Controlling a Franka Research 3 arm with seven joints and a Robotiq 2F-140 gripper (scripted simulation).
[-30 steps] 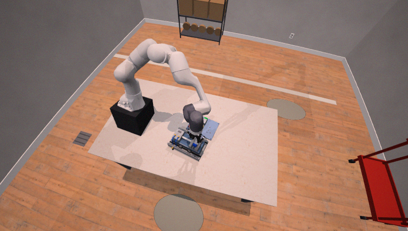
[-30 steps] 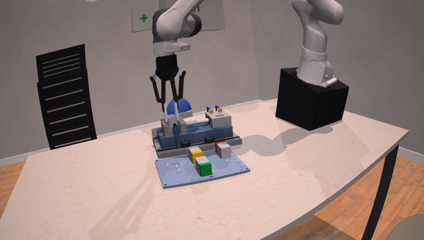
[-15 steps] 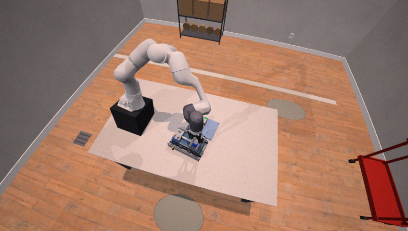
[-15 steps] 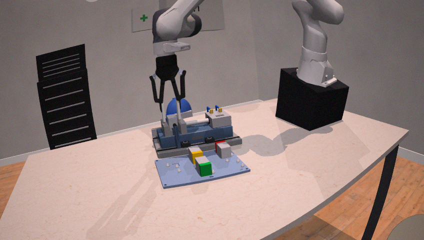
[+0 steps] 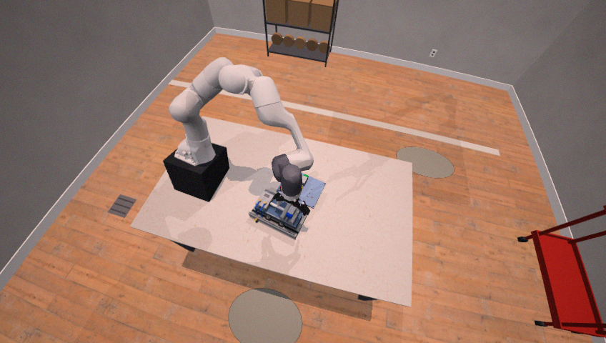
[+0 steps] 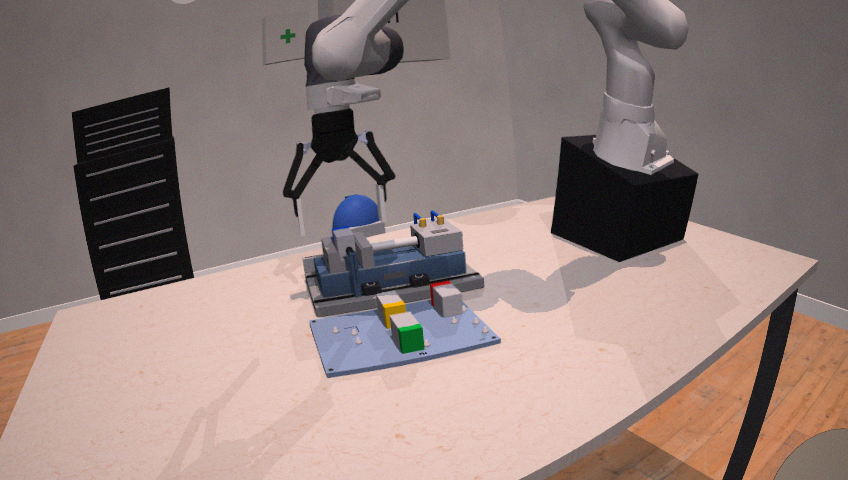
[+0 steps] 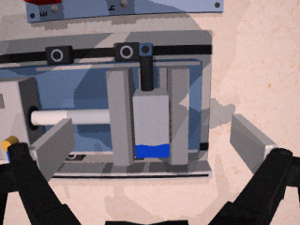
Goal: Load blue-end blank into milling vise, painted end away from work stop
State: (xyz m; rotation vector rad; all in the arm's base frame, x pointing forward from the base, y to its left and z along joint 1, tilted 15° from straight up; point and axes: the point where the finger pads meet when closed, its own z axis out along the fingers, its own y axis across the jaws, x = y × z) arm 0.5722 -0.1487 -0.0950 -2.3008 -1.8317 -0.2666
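Right now my hand is 40 mm above the blue-ended blank. Round my hand: moving jaw (30 mm behind, 10 mm to the left, 60 mm below); then black work stop rod (10 mm ahead, 50 mm to the left, 40 mm below); then fixed jaw (30 mm ahead, 10 mm to the right, 60 mm below).
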